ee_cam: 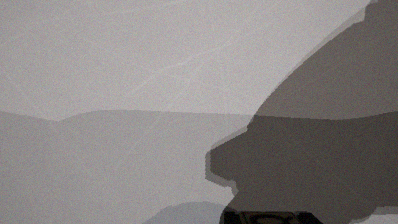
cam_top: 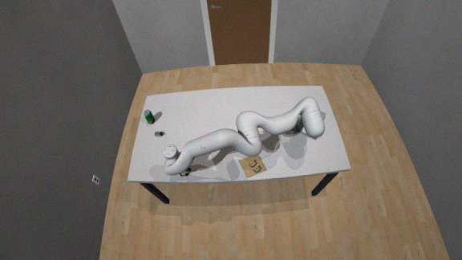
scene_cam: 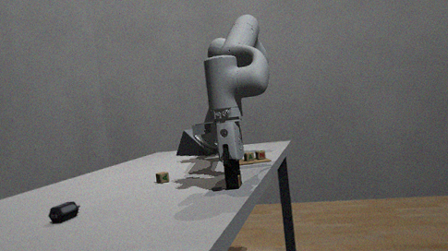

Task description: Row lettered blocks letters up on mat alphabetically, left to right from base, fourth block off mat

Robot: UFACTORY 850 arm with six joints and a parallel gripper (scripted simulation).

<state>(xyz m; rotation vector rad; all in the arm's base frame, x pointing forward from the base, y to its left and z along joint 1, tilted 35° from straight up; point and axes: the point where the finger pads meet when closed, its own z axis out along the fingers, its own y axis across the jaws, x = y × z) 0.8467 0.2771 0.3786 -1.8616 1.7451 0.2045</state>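
Right now the mat is 45 cm behind my hand, 10 cm to the right of it and 2 cm below it. From my hand the other things lie so: can: 43 cm to the right, 38 cm ahead, 4 cm above; black object: 30 cm to the right, 26 cm ahead.
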